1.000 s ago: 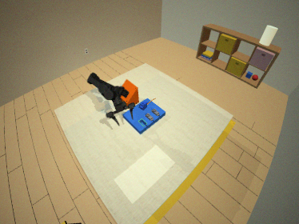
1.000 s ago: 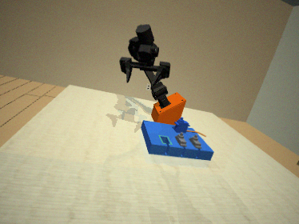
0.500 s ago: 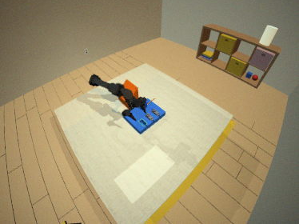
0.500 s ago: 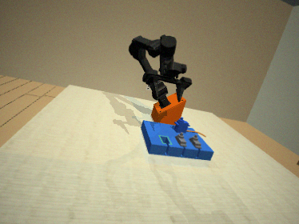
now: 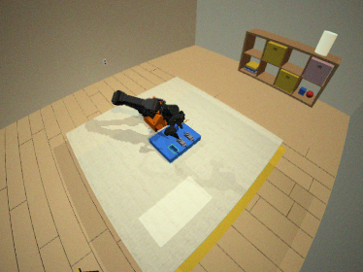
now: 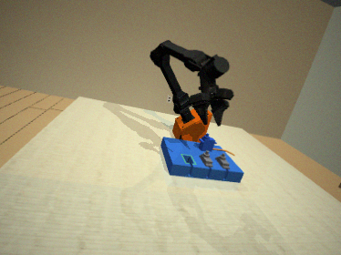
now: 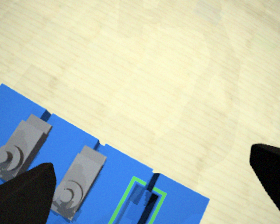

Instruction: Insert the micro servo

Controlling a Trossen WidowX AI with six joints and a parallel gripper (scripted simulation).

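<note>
Now: the blue deck 15 cm behind my gripper tip, 4 cm to the left of it and 19 cm below it.
</note>
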